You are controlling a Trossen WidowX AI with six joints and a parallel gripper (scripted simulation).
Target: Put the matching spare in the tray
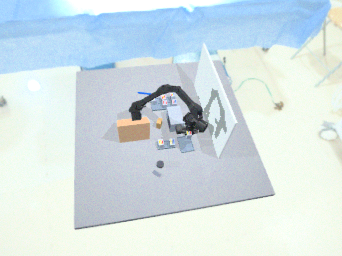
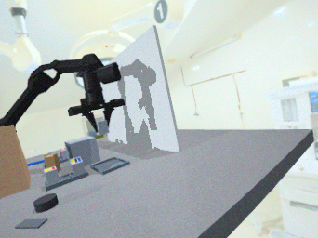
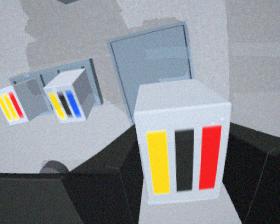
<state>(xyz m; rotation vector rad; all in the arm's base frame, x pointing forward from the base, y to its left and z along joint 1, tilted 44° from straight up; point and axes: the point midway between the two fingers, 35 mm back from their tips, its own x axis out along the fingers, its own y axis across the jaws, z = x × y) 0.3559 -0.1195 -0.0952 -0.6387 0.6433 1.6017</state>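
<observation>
My gripper tip is now 120 mm above the grey-blue tray. From my gripper tip the other things lie so: white spare block 20 mm above; tan block 190 mm behind, 170 mm to the left, 90 mm below; grey mounted unit 70 mm behind, 200 mm to the left, 80 mm below.
</observation>
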